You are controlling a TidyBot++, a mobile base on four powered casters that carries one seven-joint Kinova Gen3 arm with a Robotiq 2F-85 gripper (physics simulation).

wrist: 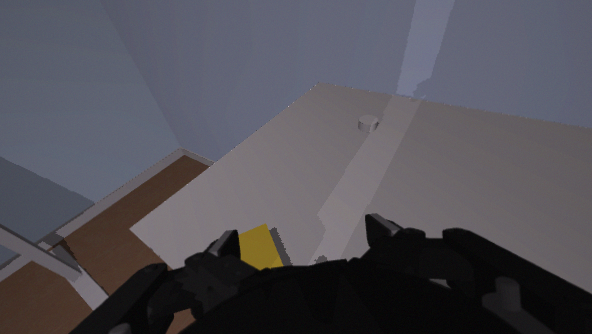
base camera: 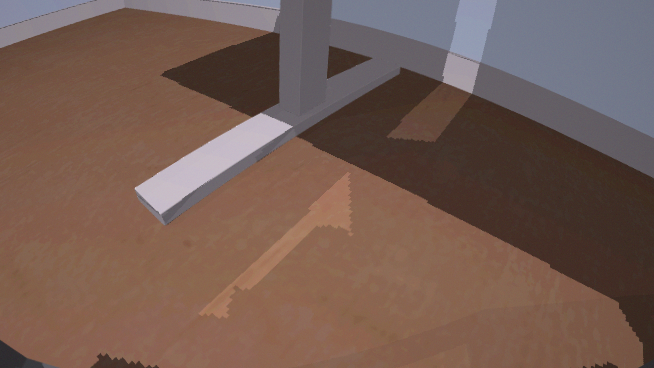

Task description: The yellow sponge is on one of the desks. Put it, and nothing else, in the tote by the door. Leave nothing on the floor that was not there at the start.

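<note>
There is a yellow sponge here, and a wall, and I can see my own gripper too.
</note>
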